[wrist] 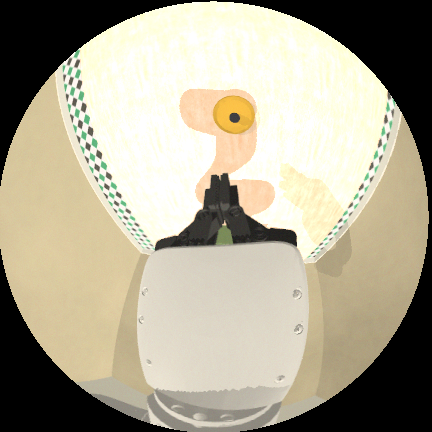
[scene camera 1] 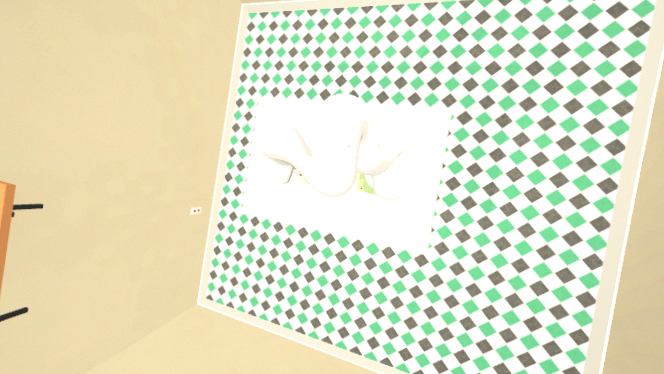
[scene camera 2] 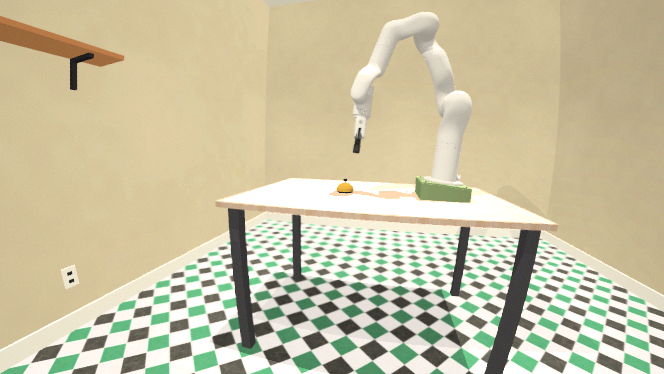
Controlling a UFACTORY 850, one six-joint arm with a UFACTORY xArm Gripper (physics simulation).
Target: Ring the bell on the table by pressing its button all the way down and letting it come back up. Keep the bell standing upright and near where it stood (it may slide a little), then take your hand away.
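The bell, a low orange-yellow dome with a dark button on top, (scene camera 2: pixel 345 188) (wrist: pixel 228 109) stands upright on the wooden table (scene camera 2: pixel 280 204) (wrist: pixel 150 60). Its button (scene camera 2: pixel 345 180) (wrist: pixel 234 118) stands up above the dome. My gripper (scene camera 2: pixel 356 151) (wrist: pixel 221 184) is shut with nothing between its dark fingertips. It hangs well above the table, a little to the right of the bell in scene camera 2, and touches nothing. In scene camera 1 the arm hides the bell and the fingers.
The white arm (scene camera 1: pixel 332 170) (scene camera 2: pixel 447 145) stands on a green base block (scene camera 2: pixel 442 191) (scene camera 1: pixel 365 185) at the right of the table in scene camera 2. An orange wall shelf (scene camera 2: pixel 60 45) is far off at the left. The arm's shadow lies around the bell.
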